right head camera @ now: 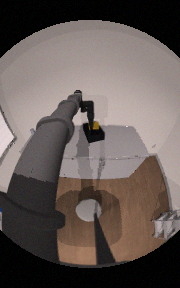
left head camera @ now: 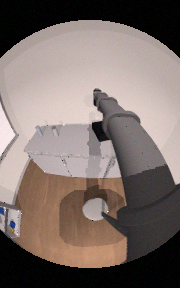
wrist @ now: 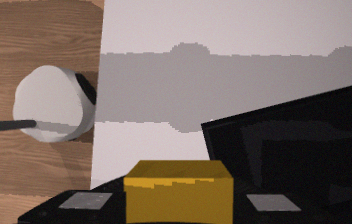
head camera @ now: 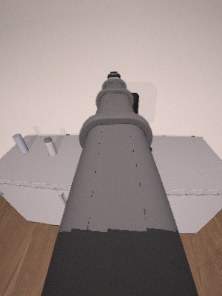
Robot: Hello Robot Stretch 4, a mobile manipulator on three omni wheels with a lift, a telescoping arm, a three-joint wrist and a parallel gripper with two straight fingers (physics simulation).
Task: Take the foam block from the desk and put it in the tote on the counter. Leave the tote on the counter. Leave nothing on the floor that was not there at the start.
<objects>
same spot on grey counter: (right head camera: 122, 150) = (head camera: 185, 180)
</objects>
